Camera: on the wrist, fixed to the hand. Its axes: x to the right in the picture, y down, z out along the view.
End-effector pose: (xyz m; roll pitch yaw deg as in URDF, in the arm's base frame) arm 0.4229 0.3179 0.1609 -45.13 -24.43 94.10
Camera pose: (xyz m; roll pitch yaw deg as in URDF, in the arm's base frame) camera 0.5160 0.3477 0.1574 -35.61 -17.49 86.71
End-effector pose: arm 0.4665 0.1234 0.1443 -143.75 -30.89 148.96
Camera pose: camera 0.4934 0.1053 0.2366 -132.76 -38.69 141.76
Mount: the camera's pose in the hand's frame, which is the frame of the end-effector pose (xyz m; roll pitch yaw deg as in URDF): 0.0196 -0.0580 -0.0763 6.85 9.78 -0.19
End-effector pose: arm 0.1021 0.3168 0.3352 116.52 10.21 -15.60
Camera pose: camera 0.1430 0.4032 0.3142 124.63 5.91 -6.73
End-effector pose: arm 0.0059 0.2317 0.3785 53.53 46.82 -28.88
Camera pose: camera -0.0281 0.2812 0.3013 70.06 52.14 -16.21
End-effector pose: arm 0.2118 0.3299 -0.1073 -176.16 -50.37 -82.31
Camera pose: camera 0.2575 0.3856 -0.0412 -168.52 -60.14 -83.24
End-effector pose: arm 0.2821 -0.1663 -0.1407 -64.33 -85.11 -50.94
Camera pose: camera 0.1982 -0.2119 -0.1195 -12.82 -77.38 -95.96
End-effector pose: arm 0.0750 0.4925 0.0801 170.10 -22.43 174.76
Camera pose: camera 0.0753 0.4219 0.1478 175.96 -32.02 176.95
